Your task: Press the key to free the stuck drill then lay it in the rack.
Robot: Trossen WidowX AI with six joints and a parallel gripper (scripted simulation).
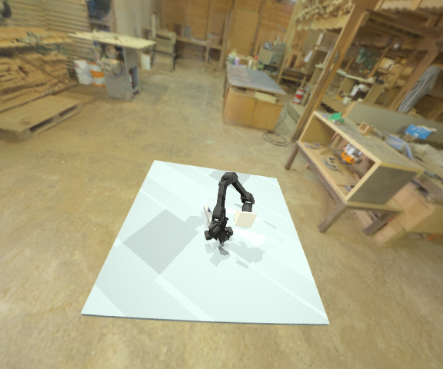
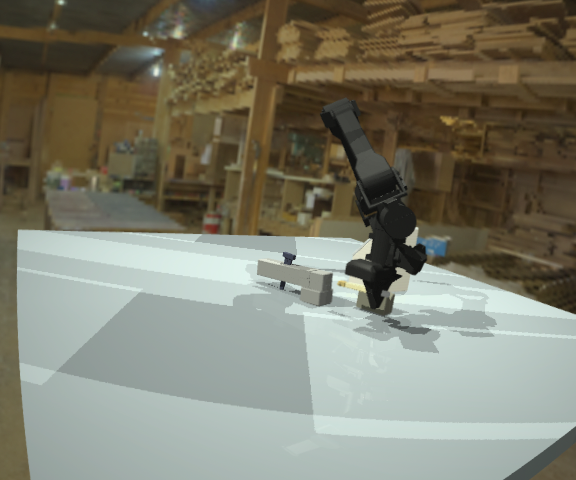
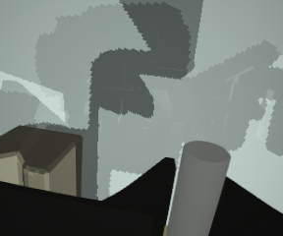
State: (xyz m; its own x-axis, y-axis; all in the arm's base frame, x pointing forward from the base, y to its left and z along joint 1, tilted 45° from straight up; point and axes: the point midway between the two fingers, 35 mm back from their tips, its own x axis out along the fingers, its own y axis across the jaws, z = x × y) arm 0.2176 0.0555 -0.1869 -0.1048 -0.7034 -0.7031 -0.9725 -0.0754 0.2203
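My gripper tip is 6 cm past the rack block, 5 cm to the left of it and 1 cm above it. From my gripper tip the other things lie so: drill (4 cm to the right, 3 cm above, 1 cm ahead); dark t-shaped key (22 cm to the right, 5 cm ahead, 3 cm above); grey fixture (20 cm to the right, 4 cm ahead, 1 cm above).
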